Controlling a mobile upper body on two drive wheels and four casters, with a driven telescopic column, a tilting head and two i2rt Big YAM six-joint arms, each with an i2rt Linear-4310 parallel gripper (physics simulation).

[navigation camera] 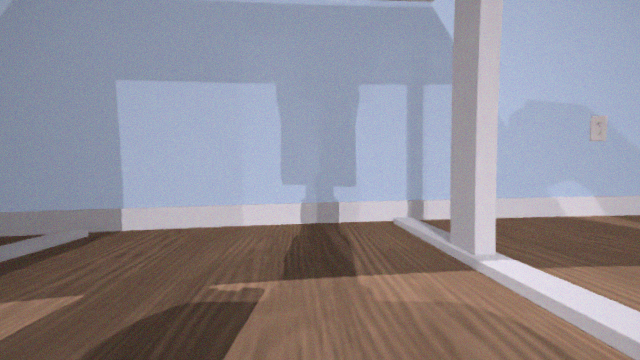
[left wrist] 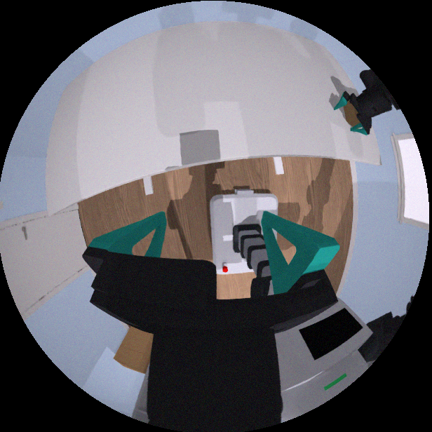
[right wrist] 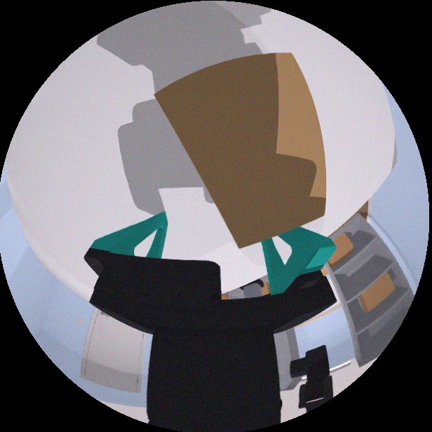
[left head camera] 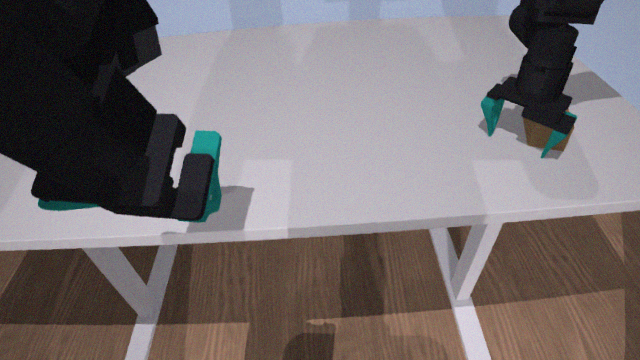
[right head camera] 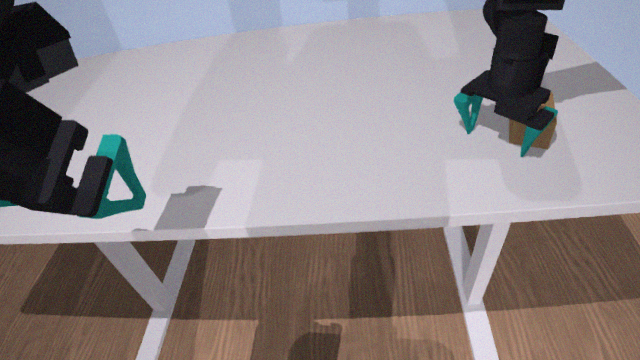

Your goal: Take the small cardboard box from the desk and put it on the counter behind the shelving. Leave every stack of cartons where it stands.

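Frame: origin at the left arm's base, x ahead, y left, z up, level; centimetres.
Seen in the pictures: left gripper, between the fingertips: [left head camera: 169, 200] [right head camera: 104, 198]; right gripper, between the fingertips: [left head camera: 515, 145] [right head camera: 495, 143].
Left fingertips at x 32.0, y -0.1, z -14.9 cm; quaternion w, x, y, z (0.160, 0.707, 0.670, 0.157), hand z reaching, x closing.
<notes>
Pixels of each thing's top centre, then the offset from my left fingertips to it. "spot": a spot on its surface instead. Level surfaces: height alone.
- small brown cardboard box, centre of its top: [right head camera: 534, 104] [left head camera: 551, 109] dz -10.6, dx +31.5, dy -50.5 cm
- white desk, height of its surface: dz -15.6 cm
- white desk leg, a spot on its surface: [navigation camera: 475, 125] spot: dz -78.3, dx +49.4, dy -56.9 cm
The small brown cardboard box [left head camera: 537, 134] [right head camera: 517, 134] [left wrist: 352, 114] [right wrist: 225, 140] rests on the white desk [left head camera: 350, 125] [right head camera: 325, 125] [left wrist: 125, 100] [right wrist: 75, 125], near its right end in the head views. My right gripper [left head camera: 517, 146] [right head camera: 496, 144] [left wrist: 342, 119] [right wrist: 212, 216] is open and empty, low over the desk. One finger is in front of the box; the box hides that fingertip in the right wrist view. The box is not between the fingers. My left gripper [left head camera: 135, 207] [right head camera: 70, 205] [left wrist: 213, 216] is open and empty at the desk's front edge. I cannot identify the counter.
Grey shelving [right wrist: 350, 325] with cartons [right wrist: 378, 291] [right wrist: 341, 248] shows beyond the desk in the right wrist view. Another carton [left wrist: 134, 350] shows at the lower left of the left wrist view. A white desk leg [navigation camera: 475, 125] stands in front of the base.
</notes>
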